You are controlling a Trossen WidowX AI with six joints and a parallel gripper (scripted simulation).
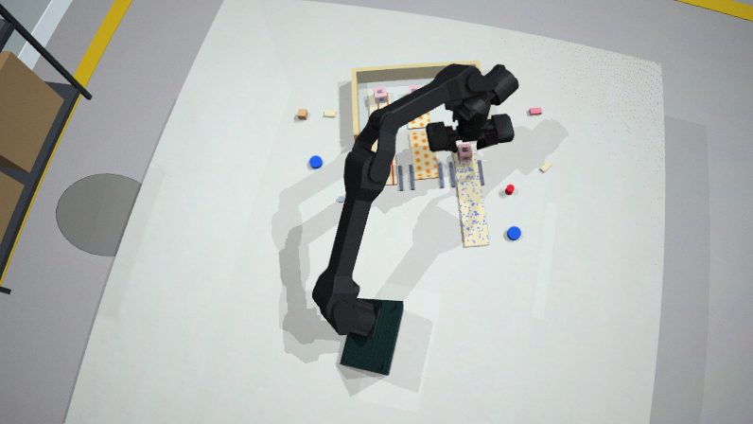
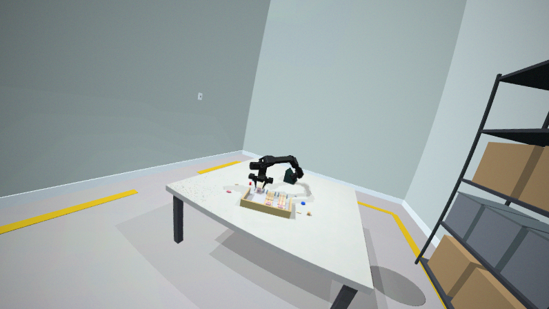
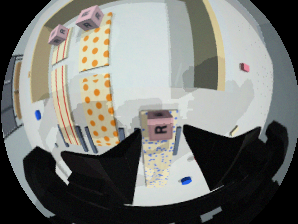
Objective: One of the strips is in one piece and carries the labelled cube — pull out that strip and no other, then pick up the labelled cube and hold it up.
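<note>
Right now the red peg is 7 cm behind my gripper tip, 12 cm to the right of it and 3 cm below it. From my gripper tip the other things lie so: tan block: 2 cm ahead, 41 cm to the left, 3 cm below; pink block: 16 cm ahead, 16 cm to the right, 3 cm below.
</note>
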